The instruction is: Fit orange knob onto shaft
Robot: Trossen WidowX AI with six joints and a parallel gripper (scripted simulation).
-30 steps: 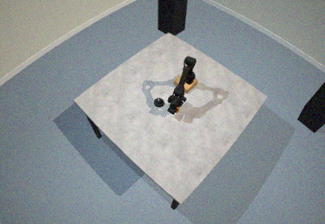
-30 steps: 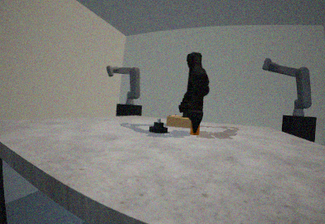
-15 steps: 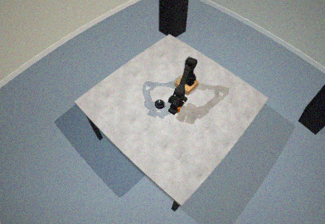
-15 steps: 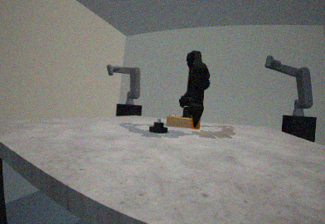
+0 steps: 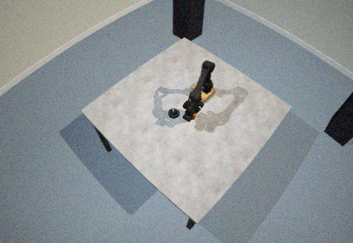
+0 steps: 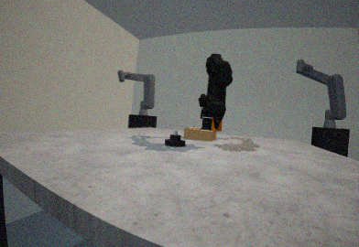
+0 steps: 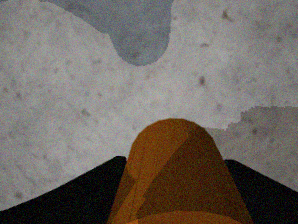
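My gripper tip is 16 cm to the left of the round black pedestal, 5 cm short of it and 5 cm above it. The rest, counted from my gripper tip: orange knob: 3 cm above.
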